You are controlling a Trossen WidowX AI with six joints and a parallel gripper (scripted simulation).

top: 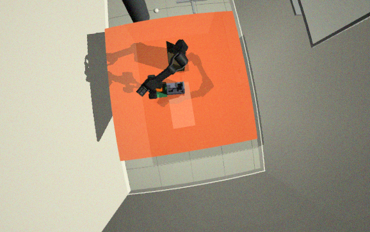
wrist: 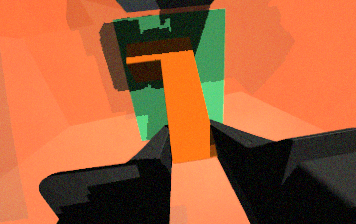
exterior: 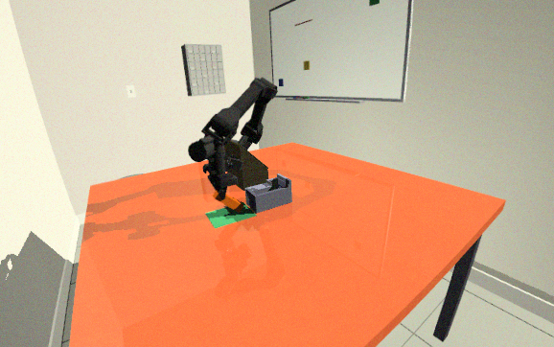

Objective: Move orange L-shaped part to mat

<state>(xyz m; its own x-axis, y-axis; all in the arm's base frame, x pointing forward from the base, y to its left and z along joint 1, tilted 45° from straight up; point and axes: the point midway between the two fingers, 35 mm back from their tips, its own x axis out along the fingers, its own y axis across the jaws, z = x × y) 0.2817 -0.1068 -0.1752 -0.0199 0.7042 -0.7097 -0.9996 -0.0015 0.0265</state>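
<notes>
My gripper tip is now 30 mm to the right of the orange L-shaped part, 30 mm above it and 10 mm past it. From my gripper tip the other things lie so: green mat (90 mm below, 20 mm to the left).
</notes>
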